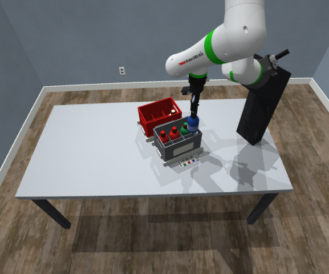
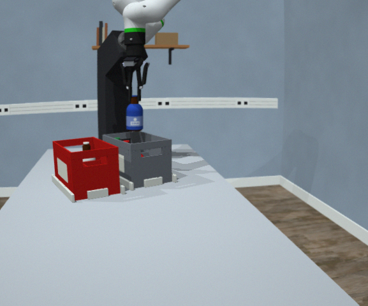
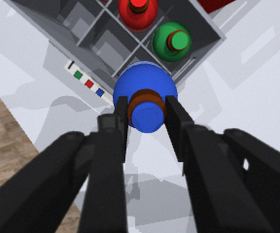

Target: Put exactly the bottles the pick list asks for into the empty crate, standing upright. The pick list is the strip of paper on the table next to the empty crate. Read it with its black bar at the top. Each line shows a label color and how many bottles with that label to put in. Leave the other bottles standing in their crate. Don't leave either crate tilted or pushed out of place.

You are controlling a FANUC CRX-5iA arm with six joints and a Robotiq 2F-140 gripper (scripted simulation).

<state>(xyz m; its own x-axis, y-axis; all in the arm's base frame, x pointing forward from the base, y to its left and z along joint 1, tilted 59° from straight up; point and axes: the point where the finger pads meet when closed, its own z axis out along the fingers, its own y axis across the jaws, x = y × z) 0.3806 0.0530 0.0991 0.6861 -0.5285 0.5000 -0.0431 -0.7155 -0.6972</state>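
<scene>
The blue-label bottle lies 80 mm below my hand. Also, from my hand: red bottle 130 mm ahead, 260 mm below; grey crate 100 mm ahead, 30 mm to the left, 270 mm below; green-label bottle 60 mm ahead, 60 mm to the right, 260 mm below.
</scene>
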